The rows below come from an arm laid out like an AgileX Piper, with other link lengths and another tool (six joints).
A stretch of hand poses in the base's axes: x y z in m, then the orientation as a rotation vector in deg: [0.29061, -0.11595, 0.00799, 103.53, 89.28, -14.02]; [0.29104, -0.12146, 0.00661, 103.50, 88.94, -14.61]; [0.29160, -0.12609, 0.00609, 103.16, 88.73, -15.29]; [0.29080, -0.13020, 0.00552, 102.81, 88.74, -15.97]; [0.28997, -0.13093, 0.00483, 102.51, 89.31, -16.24]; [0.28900, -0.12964, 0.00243, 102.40, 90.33, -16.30]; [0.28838, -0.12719, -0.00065, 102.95, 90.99, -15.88]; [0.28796, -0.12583, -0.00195, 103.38, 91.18, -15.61]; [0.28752, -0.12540, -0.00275, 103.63, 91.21, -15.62]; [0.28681, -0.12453, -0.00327, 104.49, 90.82, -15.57]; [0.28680, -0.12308, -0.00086, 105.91, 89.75, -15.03]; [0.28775, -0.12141, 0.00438, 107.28, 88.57, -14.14]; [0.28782, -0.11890, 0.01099, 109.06, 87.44, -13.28]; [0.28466, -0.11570, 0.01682, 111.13, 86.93, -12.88]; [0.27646, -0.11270, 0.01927, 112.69, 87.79, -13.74]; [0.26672, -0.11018, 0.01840, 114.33, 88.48, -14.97]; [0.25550, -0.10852, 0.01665, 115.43, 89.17, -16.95]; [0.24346, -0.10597, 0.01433, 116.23, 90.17, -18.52]
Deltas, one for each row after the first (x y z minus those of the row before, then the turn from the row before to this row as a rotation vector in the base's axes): [0.00043, -0.00551, -0.00138, -0.41, 0.14, -0.32]; [0.00056, -0.00463, -0.00052, -0.60, 0.19, -0.12]; [-0.00080, -0.00411, -0.00057, -0.52, 0.32, -0.01]; [-0.00083, -0.00073, -0.00069, -0.07, 0.42, 0.36]; [-0.00097, 0.00129, -0.00240, 0.34, 0.61, 0.54]; [-0.00062, 0.00245, -0.00308, 0.84, 0.29, 0.14]; [-0.00042, 0.00136, -0.00130, 0.49, 0.07, -0.06]; [-0.00044, 0.00043, -0.00080, 0.18, 0.09, -0.12]; [-0.00071, 0.00087, -0.00052, 0.43, -0.02, -0.64]; [-0.00001, 0.00145, 0.00241, 0.72, -0.54, -1.13]; [0.00095, 0.00167, 0.00524, 0.80, -0.81, -1.06]; [0.00007, 0.00251, 0.00661, 1.11, -0.63, -1.25]; [-0.00316, 0.00320, 0.00583, 1.41, 0.09, -1.20]; [-0.00820, 0.00300, 0.00245, 1.15, 1.44, -0.54]; [-0.00974, 0.00252, -0.00087, 1.00, 1.60, -0.75]; [-0.01122, 0.00166, -0.00175, 0.35, 1.90, -0.65]; [-0.01204, 0.00255, -0.00232, 0.45, 1.71, -0.25]
